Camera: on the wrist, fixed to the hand. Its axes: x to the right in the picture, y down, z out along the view.
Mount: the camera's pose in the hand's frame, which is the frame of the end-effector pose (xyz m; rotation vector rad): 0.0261 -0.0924 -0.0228 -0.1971 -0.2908 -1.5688
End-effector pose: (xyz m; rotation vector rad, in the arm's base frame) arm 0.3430 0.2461 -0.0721 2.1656 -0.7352 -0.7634
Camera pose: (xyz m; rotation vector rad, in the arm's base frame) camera 0.4009 0.2918 -0.1377 2.1341 1.1128 -1.7696
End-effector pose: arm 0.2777 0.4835 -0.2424 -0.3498 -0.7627 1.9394
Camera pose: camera 0.3419 0.5440 -0.1982 0.3823 -0.9565 0.4214
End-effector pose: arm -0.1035 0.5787 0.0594 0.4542 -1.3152 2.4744
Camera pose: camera -0.0928 0.6502 0.1265 1.1982 -0.6831 0.9735
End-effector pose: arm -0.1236 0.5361 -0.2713 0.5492 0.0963 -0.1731
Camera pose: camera -0.1165 0.4670 -0.3414 0.1345 0.2422 -1.7444
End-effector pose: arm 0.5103 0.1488 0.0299 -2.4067 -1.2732 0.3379
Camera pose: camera 0.4658 0.2122 0.0911 -0.8306 -2.8486 0.0498
